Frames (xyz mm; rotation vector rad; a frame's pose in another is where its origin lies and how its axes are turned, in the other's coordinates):
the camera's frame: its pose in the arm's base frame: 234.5 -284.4 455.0 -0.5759 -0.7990 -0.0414
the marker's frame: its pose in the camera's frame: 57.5 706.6 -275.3 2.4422 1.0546 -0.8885
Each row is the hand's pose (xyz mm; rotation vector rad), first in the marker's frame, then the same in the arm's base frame.
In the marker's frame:
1: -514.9 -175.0 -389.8 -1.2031 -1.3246 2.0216
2: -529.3 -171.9 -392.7 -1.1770 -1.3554 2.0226
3: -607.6 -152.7 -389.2 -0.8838 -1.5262 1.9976
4: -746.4 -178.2 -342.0 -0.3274 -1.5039 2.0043
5: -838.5 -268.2 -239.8 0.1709 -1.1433 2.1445
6: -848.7 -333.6 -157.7 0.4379 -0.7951 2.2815
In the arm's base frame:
1: 59.7 493.9 165.0 0.1121 -1.8693 0.0876
2: 46.9 492.2 172.6 0.1188 -1.8892 0.0633
3: -20.6 464.6 207.2 0.2800 -2.0281 -0.1136
4: -156.1 403.6 199.1 0.7106 -2.2209 -0.1956
5: -263.8 329.9 99.1 1.1835 -2.3826 0.0916
6: -287.9 281.4 8.6 1.4318 -2.4619 0.4553

